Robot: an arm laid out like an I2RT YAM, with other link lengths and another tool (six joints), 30 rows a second.
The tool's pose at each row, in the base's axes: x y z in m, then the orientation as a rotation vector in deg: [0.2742, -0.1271, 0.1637, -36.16, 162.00, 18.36]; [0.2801, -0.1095, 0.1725, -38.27, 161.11, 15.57]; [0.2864, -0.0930, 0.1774, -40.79, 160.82, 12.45]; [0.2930, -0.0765, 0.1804, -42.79, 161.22, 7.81]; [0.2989, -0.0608, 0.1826, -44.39, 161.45, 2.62]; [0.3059, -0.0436, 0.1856, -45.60, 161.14, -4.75]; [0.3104, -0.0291, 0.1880, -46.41, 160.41, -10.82]
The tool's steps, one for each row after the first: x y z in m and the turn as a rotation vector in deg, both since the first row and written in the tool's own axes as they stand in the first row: [-0.0144, 0.0144, -0.0028, 1.74, -0.11, -1.81]; [-0.0277, 0.0270, -0.0021, 3.57, 0.57, -3.75]; [-0.0407, 0.0392, 0.0005, 6.37, 1.97, -5.29]; [-0.0526, 0.0508, 0.0035, 9.57, 3.29, -6.65]; [-0.0663, 0.0634, 0.0063, 14.30, 4.51, -8.07]; [-0.0766, 0.0746, 0.0085, 18.27, 5.25, -9.22]
